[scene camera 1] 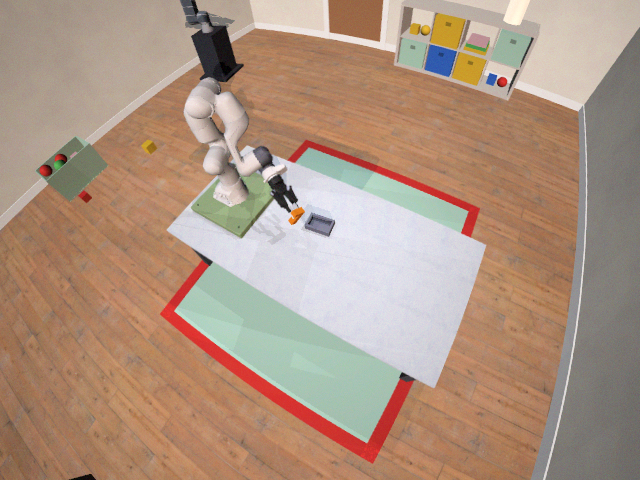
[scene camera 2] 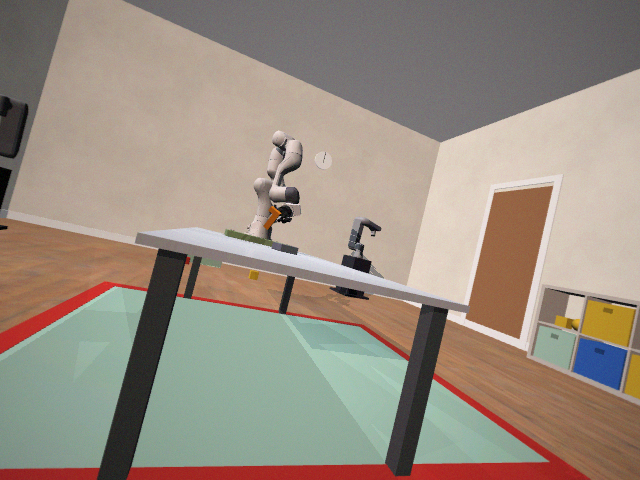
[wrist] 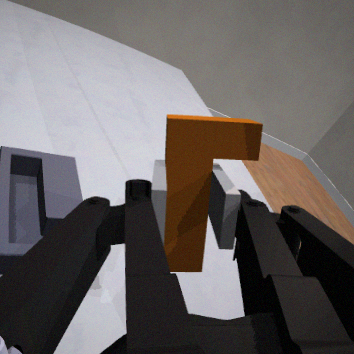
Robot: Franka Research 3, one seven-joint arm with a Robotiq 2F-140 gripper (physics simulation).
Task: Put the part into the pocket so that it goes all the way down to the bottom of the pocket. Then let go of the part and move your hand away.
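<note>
The orange L-shaped part (scene camera 1: pixel 294 218) (scene camera 2: pixel 270 218) (wrist: pixel 186 175) is held above the table, tilted well over. My gripper (scene camera 1: pixel 295 207) (scene camera 2: pixel 277 214) (wrist: pixel 184 180) is shut on its long leg, and the short leg points right in the wrist view. The grey block with the pocket (scene camera 1: pixel 320 224) (scene camera 2: pixel 284 248) (wrist: pixel 62 187) lies on the table, beside and below the part, apart from it. In the wrist view it is at the left edge, cut off by the frame, and part of the pocket is hidden.
The white table (scene camera 1: pixel 382 273) (scene camera 2: pixel 206 246) (wrist: pixel 75 95) carries the block and the green base plate (scene camera 1: pixel 241 227) (scene camera 2: pixel 236 235) under the arm. The arm's base stands close to the held part. A second robot on a black stand (scene camera 1: pixel 215 54) (scene camera 2: pixel 355 264) is away from the table.
</note>
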